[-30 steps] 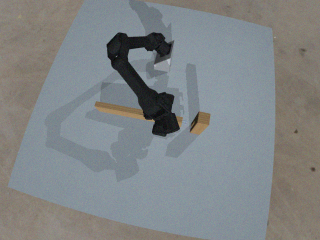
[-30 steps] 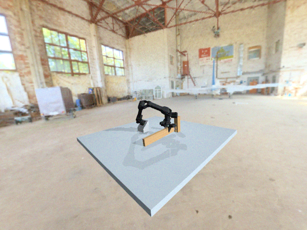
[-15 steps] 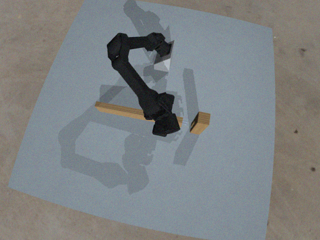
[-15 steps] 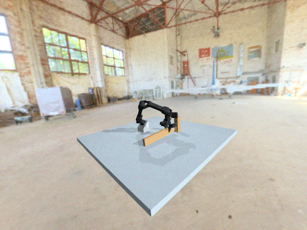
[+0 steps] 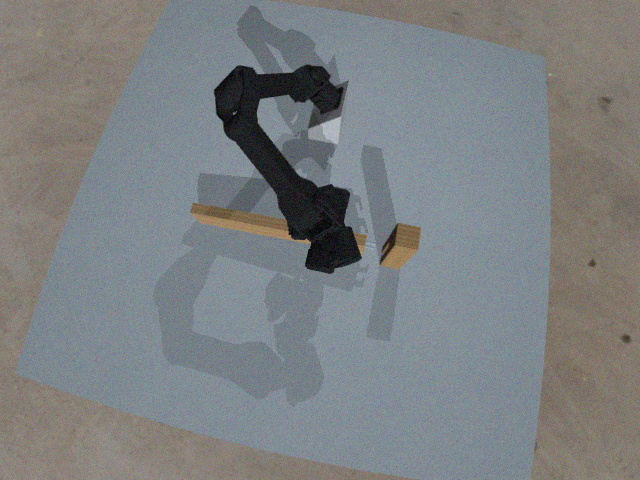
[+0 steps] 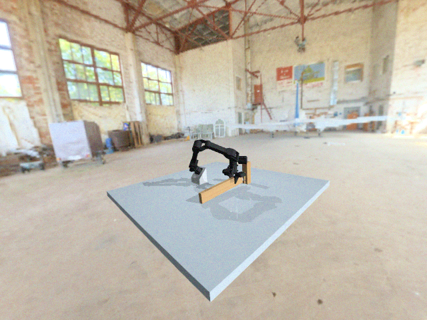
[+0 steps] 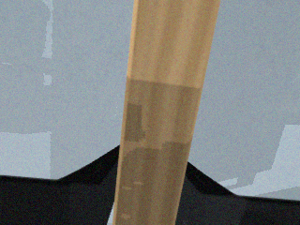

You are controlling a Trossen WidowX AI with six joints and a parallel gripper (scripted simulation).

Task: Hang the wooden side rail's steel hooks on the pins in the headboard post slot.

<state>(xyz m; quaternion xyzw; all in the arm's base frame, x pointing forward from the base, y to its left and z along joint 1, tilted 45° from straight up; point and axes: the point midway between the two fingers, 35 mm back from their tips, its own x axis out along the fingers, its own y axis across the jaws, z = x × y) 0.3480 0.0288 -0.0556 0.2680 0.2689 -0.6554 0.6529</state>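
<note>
Now: the headboard post 160 mm to the left of my gripper tip and 40 mm above it.
</note>
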